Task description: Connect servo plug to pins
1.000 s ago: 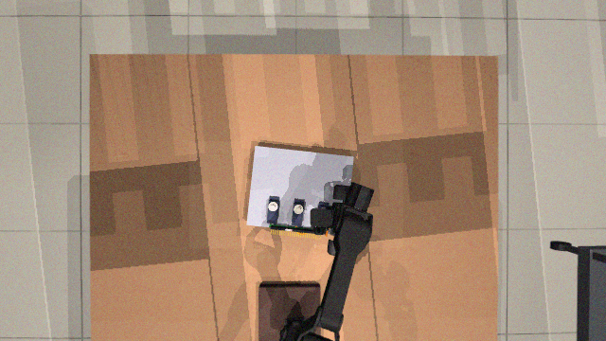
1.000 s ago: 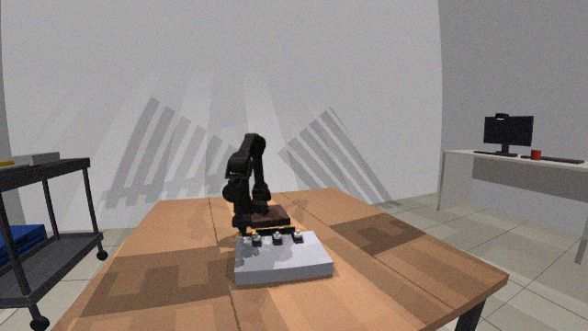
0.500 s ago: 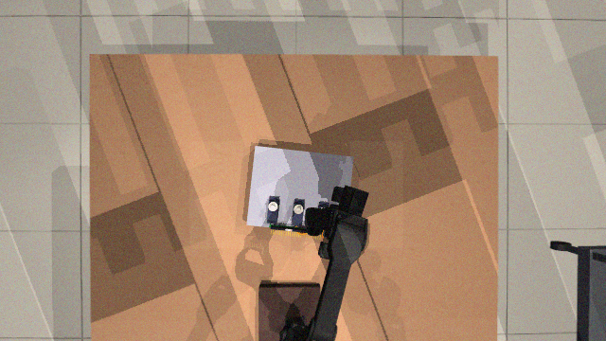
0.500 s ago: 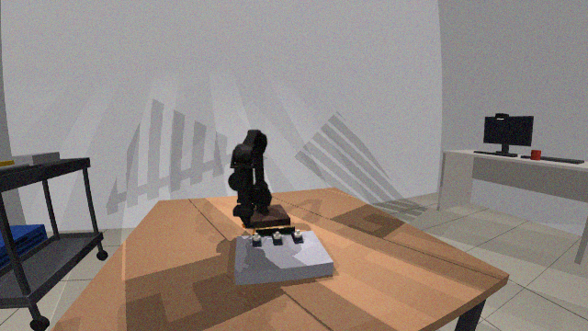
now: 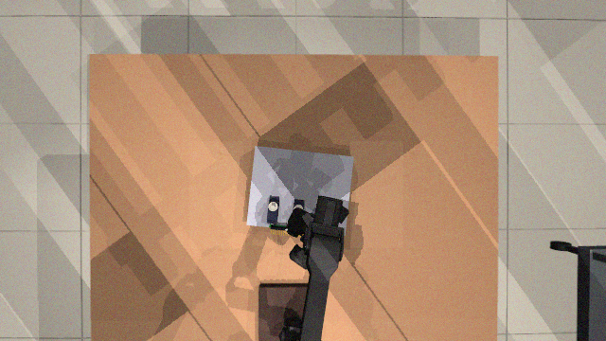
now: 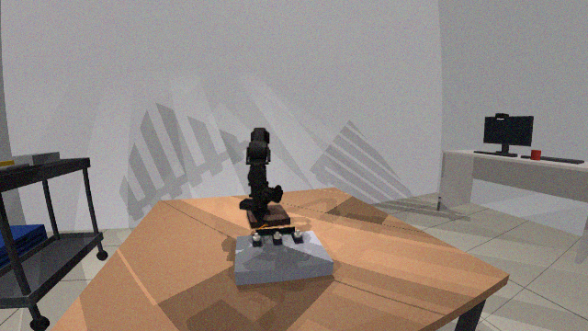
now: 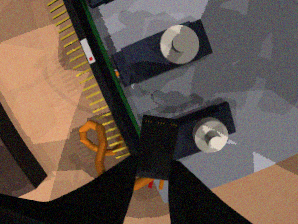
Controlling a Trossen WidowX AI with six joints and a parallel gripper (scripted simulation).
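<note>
Right now my gripper tip is 80 mm to the right of the red dot and 40 mm above it. The rest, counted from my gripper tip: grey printed holder (150 mm ahead, 90 mm below, 20 mm to the left); pale marked band (80 mm to the left, 40 mm below).
</note>
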